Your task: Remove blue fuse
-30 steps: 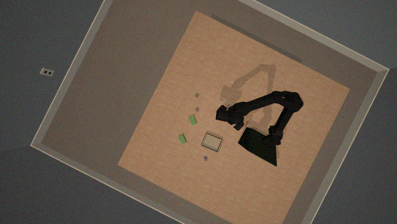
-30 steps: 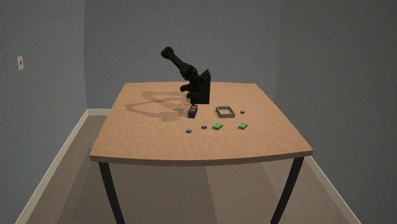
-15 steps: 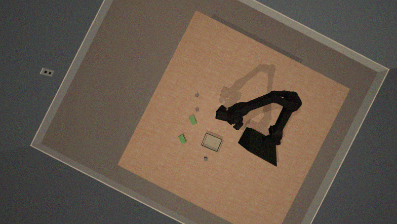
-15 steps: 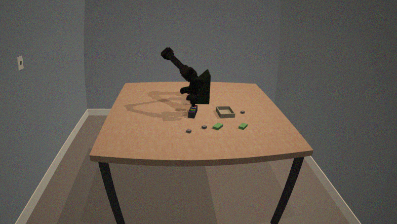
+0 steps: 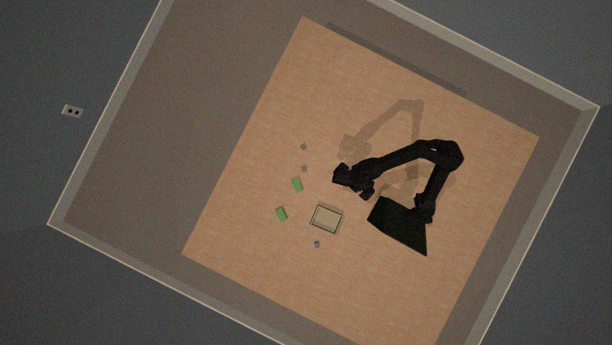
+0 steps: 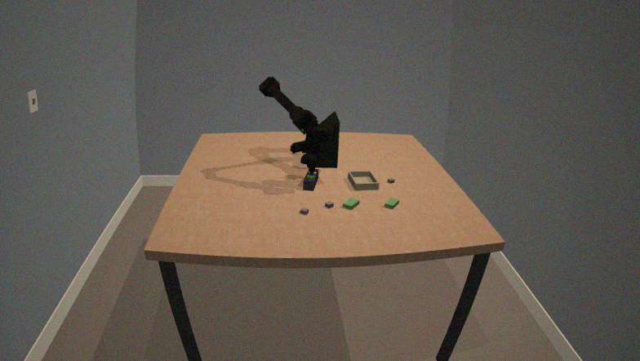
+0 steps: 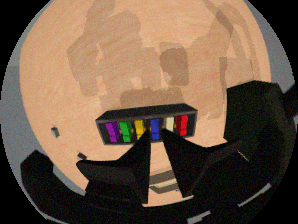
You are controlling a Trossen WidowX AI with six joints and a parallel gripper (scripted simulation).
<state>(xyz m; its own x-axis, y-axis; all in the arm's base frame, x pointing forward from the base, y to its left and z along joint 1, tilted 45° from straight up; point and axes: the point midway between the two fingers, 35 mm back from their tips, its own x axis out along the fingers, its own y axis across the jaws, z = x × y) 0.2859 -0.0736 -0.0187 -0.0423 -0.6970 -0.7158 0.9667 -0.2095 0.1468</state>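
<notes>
The blue fuse is 2 cm below my gripper tip. From my gripper tip the other things lie so: tray: 1 cm ahead, 22 cm to the left, 4 cm below.
</notes>
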